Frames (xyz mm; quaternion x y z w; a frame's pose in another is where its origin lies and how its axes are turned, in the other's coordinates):
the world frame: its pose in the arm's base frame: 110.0 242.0 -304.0 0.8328 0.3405 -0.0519 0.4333
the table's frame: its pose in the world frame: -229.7 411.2 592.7 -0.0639 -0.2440 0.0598 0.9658
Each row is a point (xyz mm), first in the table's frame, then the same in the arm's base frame.
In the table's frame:
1: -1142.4 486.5 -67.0
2: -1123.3 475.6 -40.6
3: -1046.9 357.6 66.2
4: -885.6 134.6 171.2
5: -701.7 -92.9 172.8
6: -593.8 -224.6 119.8
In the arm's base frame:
1: -409.4 -632.3 702.8
2: -401.9 -653.0 676.4
3: -410.0 -713.4 510.7
4: -398.5 -735.0 217.1
5: -357.1 -656.1 -61.5
6: -325.1 -559.2 -207.8

